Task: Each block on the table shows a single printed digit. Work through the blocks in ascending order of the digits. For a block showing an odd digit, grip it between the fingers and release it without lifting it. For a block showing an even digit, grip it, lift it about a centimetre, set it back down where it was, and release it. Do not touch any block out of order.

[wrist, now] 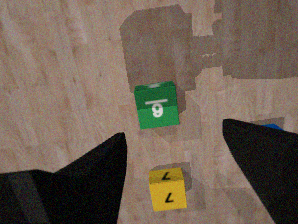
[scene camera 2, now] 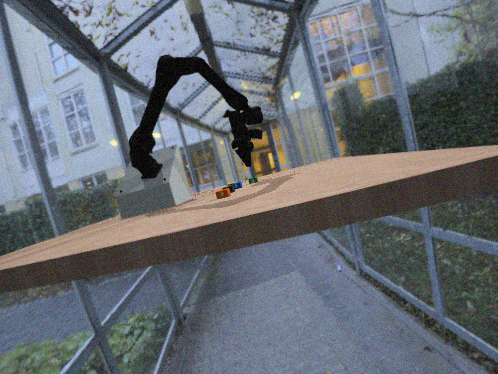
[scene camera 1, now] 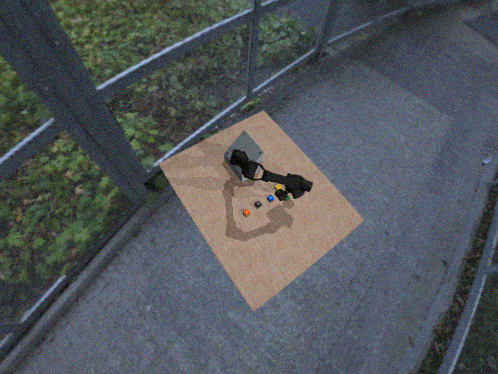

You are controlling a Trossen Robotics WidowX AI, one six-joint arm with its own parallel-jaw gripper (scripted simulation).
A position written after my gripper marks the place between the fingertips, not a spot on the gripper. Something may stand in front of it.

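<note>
Scene camera 2 shows my gripper (scene camera 2: pixel 249 166), open and holding nothing. In the wrist view, the gripper (wrist: pixel 173 133) is visible again, together with a yellow block (wrist: pixel 167 187).
</note>
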